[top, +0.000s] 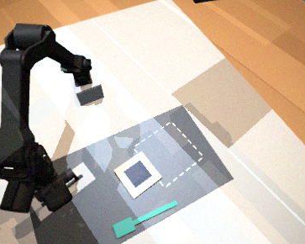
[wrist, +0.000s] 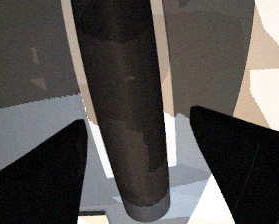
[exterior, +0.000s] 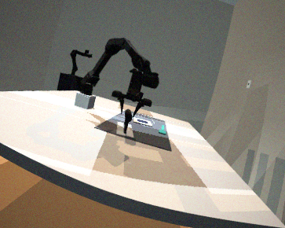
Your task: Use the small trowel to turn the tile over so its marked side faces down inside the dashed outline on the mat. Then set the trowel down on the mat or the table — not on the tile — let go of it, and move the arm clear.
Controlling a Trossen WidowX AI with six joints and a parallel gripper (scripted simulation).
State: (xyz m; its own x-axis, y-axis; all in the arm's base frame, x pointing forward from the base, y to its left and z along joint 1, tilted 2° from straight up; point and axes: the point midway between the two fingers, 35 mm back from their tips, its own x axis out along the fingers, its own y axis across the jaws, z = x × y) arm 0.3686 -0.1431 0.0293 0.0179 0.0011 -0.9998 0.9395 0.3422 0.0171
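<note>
Now: the mat 210 mm to the left of my gripper tip, 90 mm below it and 30 mm ahead of it. From my gripper tip the other things lie so: trowel (210 mm to the left, 170 mm ahead, 60 mm below); then tile (250 mm to the left, 60 mm below, 20 mm ahead).
</note>
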